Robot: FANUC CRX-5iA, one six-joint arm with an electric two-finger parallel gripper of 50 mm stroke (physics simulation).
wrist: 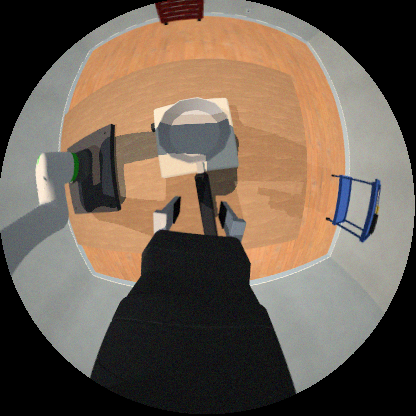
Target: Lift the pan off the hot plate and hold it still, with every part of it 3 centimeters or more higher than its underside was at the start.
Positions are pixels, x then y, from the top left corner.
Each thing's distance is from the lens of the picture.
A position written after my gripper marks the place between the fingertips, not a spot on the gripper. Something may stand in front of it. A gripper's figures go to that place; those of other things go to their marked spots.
my gripper [199, 206]: 0.16 m
grey pan [192, 130]: 0.38 m
square hot plate [226, 158]: 0.39 m
